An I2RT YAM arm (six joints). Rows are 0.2 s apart.
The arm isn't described. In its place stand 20 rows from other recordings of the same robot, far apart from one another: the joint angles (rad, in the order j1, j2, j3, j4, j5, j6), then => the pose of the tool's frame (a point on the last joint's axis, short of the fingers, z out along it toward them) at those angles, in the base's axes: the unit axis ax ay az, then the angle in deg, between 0 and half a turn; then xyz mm.
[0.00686, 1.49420, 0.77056, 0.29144, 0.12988, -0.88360] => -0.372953 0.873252 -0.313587 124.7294 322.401 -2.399 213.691
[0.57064, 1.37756, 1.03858, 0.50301, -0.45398, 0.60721] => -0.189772 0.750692 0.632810 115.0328 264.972 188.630 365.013
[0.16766, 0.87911, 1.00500, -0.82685, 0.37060, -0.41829] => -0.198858 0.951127 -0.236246 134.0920 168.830 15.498 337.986
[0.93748, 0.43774, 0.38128, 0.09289, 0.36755, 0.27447] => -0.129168 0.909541 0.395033 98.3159 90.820 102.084 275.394
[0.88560, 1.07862, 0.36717, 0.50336, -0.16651, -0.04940] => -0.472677 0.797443 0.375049 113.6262 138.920 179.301 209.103
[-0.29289, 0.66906, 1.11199, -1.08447, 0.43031, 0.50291] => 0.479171 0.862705 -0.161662 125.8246 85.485 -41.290 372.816
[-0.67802, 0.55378, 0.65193, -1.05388, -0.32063, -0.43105] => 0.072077 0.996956 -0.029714 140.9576 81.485 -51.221 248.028
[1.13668, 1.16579, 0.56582, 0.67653, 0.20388, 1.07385] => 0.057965 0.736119 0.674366 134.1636 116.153 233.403 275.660
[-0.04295, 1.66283, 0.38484, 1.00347, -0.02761, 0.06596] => 0.043975 0.998779 0.022510 105.7610 277.694 -10.950 129.424
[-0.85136, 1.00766, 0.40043, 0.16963, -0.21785, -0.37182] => 0.163419 0.950237 -0.265224 121.3808 146.155 -155.153 200.126
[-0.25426, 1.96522, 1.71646, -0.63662, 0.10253, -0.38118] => -0.044572 0.986407 -0.158160 144.6372 427.780 -114.938 270.362
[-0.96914, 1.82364, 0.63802, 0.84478, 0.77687, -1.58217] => 0.019967 -0.794536 0.606888 163.8281 164.717 -284.007 131.379
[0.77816, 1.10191, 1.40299, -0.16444, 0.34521, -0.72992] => -0.523002 0.840366 -0.142319 83.6757 167.550 148.228 493.607
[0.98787, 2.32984, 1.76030, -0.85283, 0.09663, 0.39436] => -0.288964 0.957286 0.010132 169.9300 254.188 379.268 115.216
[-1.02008, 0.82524, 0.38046, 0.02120, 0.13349, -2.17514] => 0.428297 -0.723715 0.541108 171.9126 94.086 -162.266 211.296
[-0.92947, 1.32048, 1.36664, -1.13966, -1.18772, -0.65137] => -0.022760 0.958050 0.285697 116.7685 168.055 -169.899 362.966
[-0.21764, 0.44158, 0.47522, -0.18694, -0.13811, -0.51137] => -0.198961 0.951681 -0.233917 102.5849 130.086 -23.748 277.849
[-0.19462, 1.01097, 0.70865, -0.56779, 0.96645, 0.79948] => 0.591493 0.721813 -0.359334 130.3169 183.015 -65.933 249.507
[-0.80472, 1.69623, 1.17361, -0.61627, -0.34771, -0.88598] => -0.078967 0.995744 -0.047523 149.0946 244.648 -236.793 207.526
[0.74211, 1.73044, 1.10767, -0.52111, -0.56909, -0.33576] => -0.538035 0.782661 0.312985 163.4665 236.913 243.270 185.320
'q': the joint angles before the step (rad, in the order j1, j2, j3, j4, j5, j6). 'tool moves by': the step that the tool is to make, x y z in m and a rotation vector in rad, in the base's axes. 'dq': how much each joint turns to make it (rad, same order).
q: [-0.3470 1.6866 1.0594 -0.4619 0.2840 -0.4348]
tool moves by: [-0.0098 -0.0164 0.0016 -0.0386 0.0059 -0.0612]
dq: [-0.0528 -0.0138 -0.0127 0.0108 0.0376 -0.0109]
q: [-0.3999 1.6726 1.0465 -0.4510 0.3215 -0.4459]
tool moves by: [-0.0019 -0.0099 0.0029 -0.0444 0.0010 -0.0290]
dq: [-0.0258 0.0002 0.0059 0.0173 0.0375 -0.0181]
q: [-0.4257 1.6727 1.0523 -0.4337 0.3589 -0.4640]
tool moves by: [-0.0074 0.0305 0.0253 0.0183 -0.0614 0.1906]
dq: [0.0678 -0.1290 -0.0425 -0.0102 -0.0990 -0.0872]
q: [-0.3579 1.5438 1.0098 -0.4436 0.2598 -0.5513]
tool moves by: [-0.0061 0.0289 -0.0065 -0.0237 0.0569 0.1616]
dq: [0.0821 -0.0458 -0.0642 -0.0053 -0.0101 -0.0915]
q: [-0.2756 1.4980 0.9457 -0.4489 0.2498 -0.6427]
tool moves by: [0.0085 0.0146 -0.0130 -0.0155 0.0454 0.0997]
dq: [0.0537 0.0411 -0.0094 0.0238 -0.0021 -0.0546]
